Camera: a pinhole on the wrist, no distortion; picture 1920 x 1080 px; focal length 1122.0 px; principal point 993.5 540.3 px. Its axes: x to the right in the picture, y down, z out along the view. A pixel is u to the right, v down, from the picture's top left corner.
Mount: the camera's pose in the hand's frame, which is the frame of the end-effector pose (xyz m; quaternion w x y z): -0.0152 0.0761 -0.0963 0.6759 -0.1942 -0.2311 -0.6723
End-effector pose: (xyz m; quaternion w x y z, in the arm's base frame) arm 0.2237 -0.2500 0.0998 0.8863 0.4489 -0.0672 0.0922
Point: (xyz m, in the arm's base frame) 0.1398 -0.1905 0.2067
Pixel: 1131.2 264.7
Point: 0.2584 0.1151 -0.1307
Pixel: behind the camera
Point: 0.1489 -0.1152 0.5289
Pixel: 566.1 713.9
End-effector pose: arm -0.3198 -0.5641 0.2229 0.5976 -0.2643 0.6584 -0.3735
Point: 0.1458 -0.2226 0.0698
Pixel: 1085.0 149.5
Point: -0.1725 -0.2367 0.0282
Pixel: 554.1 65.7
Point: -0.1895 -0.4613 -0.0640
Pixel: 735.4 911.5
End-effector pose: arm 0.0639 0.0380 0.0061 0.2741 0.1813 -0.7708 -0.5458
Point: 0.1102 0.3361 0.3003
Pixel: 602.8 190.1
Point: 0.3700 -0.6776 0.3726
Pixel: behind the camera
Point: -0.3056 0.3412 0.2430
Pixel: 1164.7 986.7
